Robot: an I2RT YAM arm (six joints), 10 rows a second.
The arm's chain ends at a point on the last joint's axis. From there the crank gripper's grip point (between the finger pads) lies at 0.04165 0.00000 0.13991 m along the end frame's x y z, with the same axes.
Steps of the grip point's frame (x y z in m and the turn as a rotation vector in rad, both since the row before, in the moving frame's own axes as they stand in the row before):
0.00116, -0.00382, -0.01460, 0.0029, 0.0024, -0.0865
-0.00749, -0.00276, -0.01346, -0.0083, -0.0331, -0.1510
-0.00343, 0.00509, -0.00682, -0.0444, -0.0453, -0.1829
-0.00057, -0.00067, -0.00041, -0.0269, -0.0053, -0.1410
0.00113, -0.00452, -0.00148, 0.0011, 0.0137, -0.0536
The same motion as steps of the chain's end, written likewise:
0.00100, 0.00020, -0.01449, 0.0029, 0.0024, -0.0865
-0.00247, 0.00199, -0.01478, -0.0083, -0.0331, -0.1510
0.00304, 0.00587, -0.00858, -0.0444, -0.0453, -0.1829
0.00032, 0.00138, -0.00066, -0.0269, -0.0053, -0.1410
-0.00072, -0.00208, -0.00090, 0.0011, 0.0137, -0.0536

